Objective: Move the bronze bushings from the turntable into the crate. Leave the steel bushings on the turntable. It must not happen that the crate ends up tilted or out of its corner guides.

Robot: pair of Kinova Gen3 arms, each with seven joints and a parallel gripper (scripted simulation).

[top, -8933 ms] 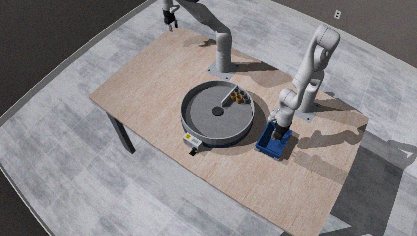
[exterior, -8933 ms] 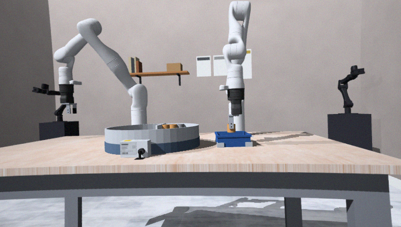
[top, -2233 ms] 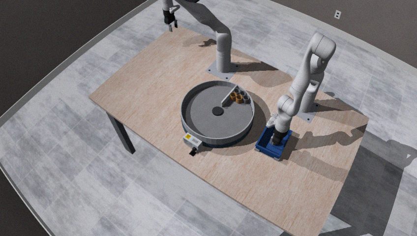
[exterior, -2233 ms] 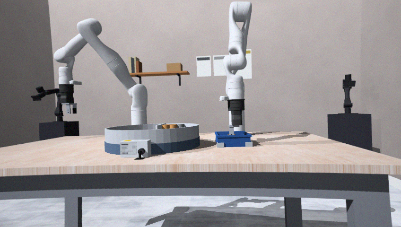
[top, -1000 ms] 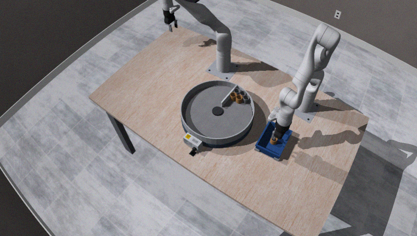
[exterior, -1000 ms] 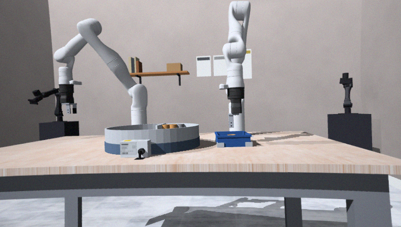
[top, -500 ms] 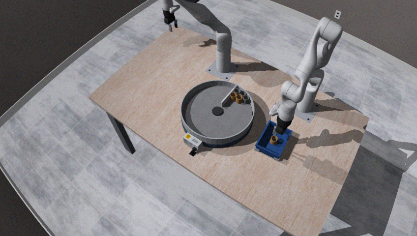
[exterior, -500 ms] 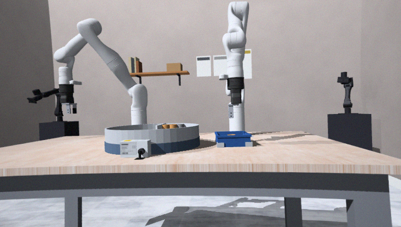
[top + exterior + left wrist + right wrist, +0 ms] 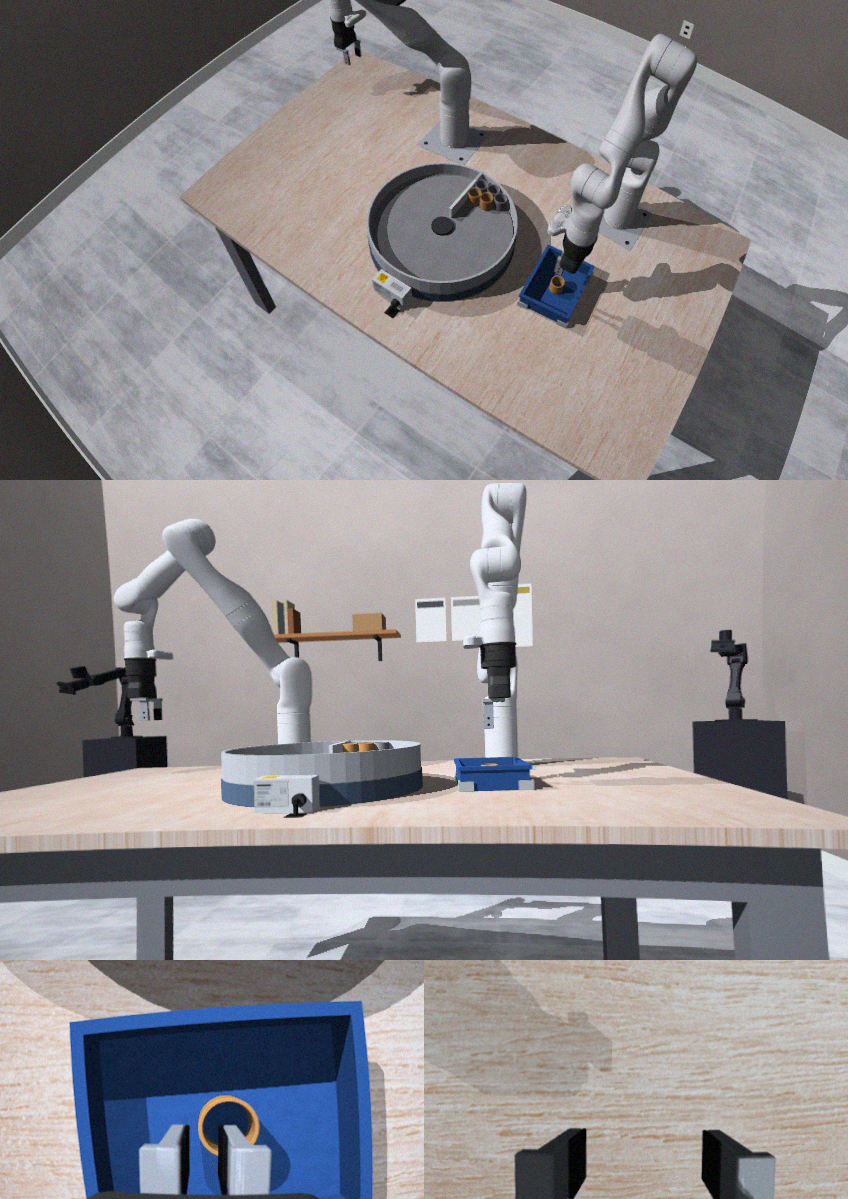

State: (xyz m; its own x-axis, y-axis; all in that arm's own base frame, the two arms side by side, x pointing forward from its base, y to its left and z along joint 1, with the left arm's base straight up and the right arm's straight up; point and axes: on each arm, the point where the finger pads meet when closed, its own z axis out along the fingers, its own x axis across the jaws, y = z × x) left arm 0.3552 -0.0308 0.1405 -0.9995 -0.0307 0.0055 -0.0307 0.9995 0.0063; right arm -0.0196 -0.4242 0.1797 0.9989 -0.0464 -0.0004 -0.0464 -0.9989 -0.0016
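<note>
My left gripper is now 120 mm above the blue crate and 20 mm past it. From my left hand the other things lie so: turntable 360 mm to the right, 90 mm below, 10 mm ahead.
</note>
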